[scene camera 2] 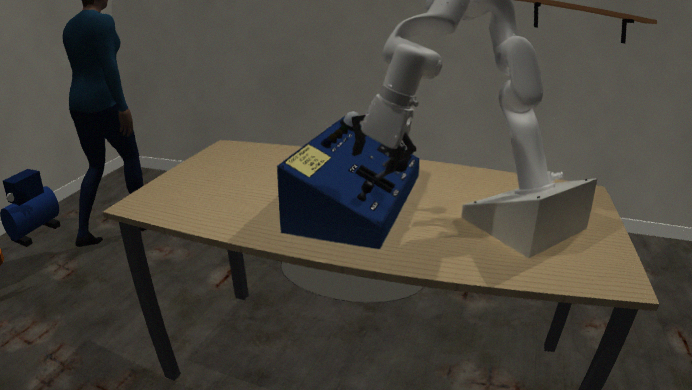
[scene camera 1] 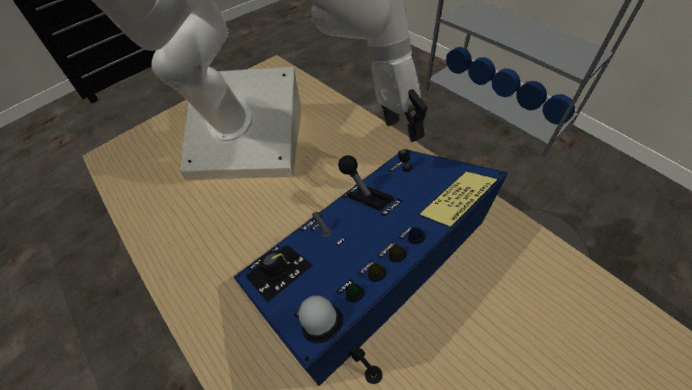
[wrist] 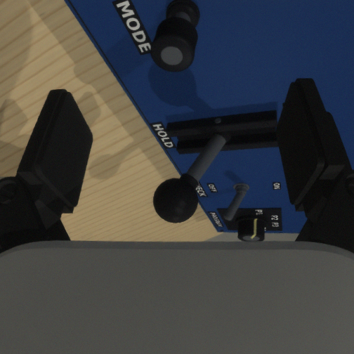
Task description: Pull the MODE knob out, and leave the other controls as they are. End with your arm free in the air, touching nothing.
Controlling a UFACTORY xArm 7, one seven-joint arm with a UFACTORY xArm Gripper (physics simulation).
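Pixels of known places: gripper, fingertip midpoint: (scene camera 2: 372, 163) (scene camera 1: 404, 130); arm's base at its link origin: (scene camera 2: 535, 190) (scene camera 1: 230, 119).
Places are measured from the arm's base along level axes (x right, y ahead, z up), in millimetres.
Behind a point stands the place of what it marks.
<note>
The MODE knob (scene camera 1: 404, 156) @[x -95, y 471, z 38 mm] (scene camera 2: 365, 191) @[x -116, y 471, z 22 mm] (wrist: 173, 42) is a black cylinder on a stem, standing up from the blue sloped panel (scene camera 1: 370, 230) @[x 99, y 507, z 29 mm] (scene camera 2: 320, 215) @[x -152, y 572, z -28 mm] (wrist: 240, 55) near its corner. My gripper (scene camera 1: 404, 125) @[x -113, y 456, z 90 mm] (scene camera 2: 377, 156) @[x -113, y 456, z 90 mm] (wrist: 179, 107) is open and empty, its fingers spread wide above the panel. In the wrist view the knob shows beyond the fingertips, toward the top, and not between them. The black ball of the HOLD/CYCLE lever (scene camera 1: 348, 164) @[x 12, y 399, z 66 mm] (wrist: 175, 200) shows between the fingers, lower in the wrist view. In scene camera 2, one finger overlaps the lever's ball, so their gap is unclear.
A toggle switch (scene camera 1: 322, 225) @[x 134, y 420, z 17 mm] (wrist: 236, 202), a rotary selector (scene camera 1: 274, 263) @[x 252, y 406, z 35 mm] (wrist: 251, 229), a white dome (scene camera 1: 318, 315) @[x 295, y 548, z 112 mm] and several round indicators share the panel. A small crank (scene camera 1: 372, 374) @[x 290, y 638, z -79 mm] sticks out of its side. A person (scene camera 2: 95, 65) stands behind the table (scene camera 2: 200, 200) @[x 37, y 972, z -95 mm].
</note>
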